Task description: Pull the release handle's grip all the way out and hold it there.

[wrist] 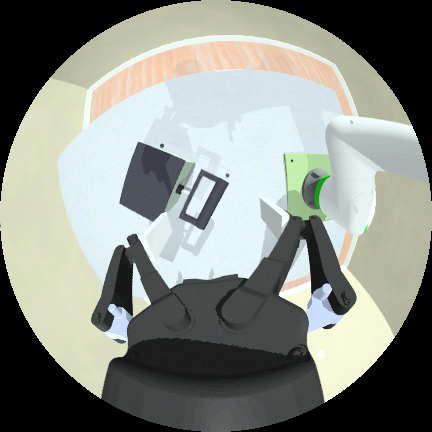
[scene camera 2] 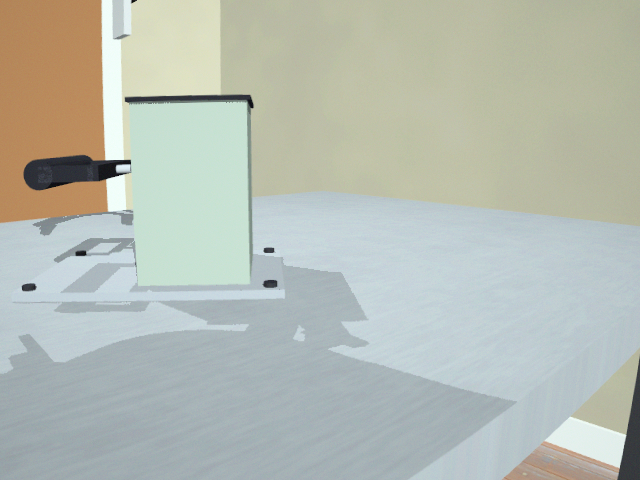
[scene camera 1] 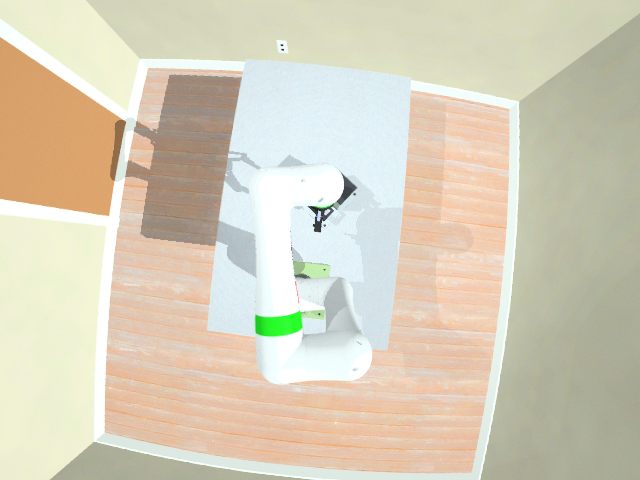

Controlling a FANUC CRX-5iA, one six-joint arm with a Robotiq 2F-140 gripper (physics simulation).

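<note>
The release handle's black rectangular grip (scene camera 2: 57,172) (wrist: 215,205) stands out sideways from a pale green box (scene camera 2: 191,191) with a dark lid (wrist: 150,182). A short stretch of light rod (scene camera 2: 123,168) shows between grip and box. My gripper (wrist: 213,214) is wide open and empty. In the wrist view the grip lies beyond the fingertips, between their lines and nearer the left finger. One pale fingertip shows at the top edge of scene camera 2, higher than the box's lid. In scene camera 1 the arm hides the grip and most of the gripper.
The box stands on a pale base plate (scene camera 2: 206,296) with dark bolts, on a light grey table (scene camera 1: 330,113) (scene camera 2: 439,289). The white arm (scene camera 1: 273,258) reaches over the table from its green mounting plate (scene camera 1: 316,269) (wrist: 295,172). A wall stands behind the table's far end.
</note>
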